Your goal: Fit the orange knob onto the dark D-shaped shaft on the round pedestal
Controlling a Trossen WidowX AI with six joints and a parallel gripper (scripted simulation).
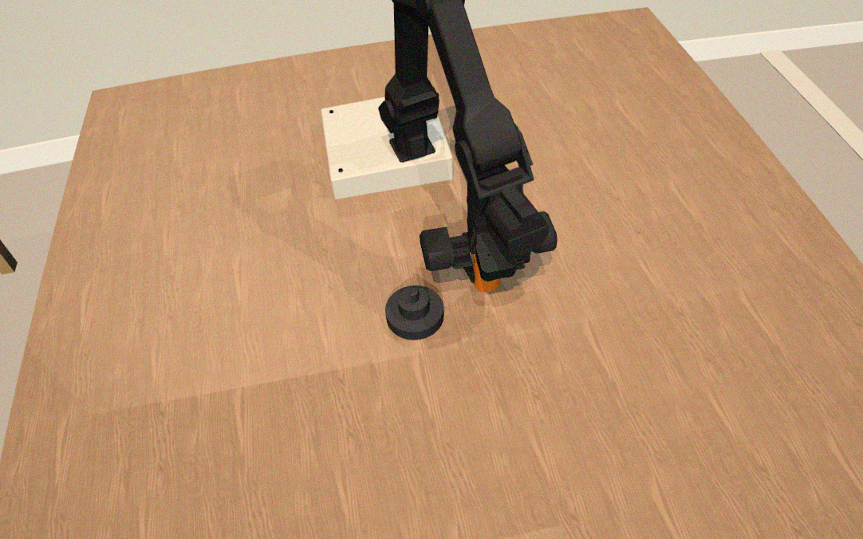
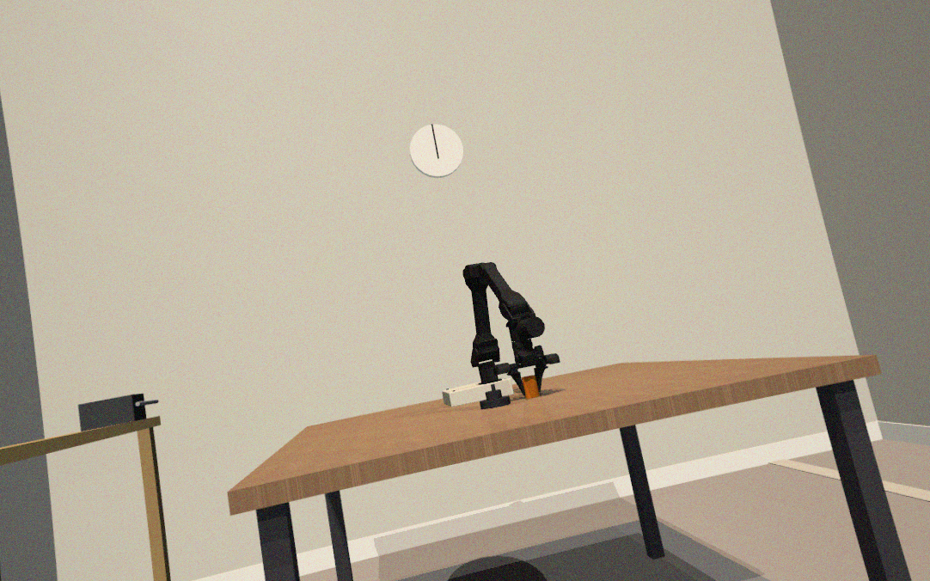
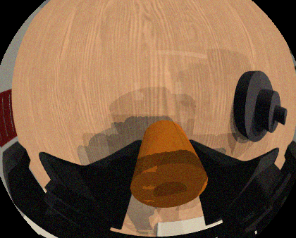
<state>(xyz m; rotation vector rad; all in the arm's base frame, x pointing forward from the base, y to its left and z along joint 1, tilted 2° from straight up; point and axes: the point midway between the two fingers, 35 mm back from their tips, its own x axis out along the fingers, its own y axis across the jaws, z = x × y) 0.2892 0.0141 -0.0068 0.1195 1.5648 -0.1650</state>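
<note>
Now: the dark round pedestal 20 mm ahead of my gripper tip, 120 mm to the right of it and 20 mm above it. Also, from my gripper tip: orange knob (20 mm above).
</note>
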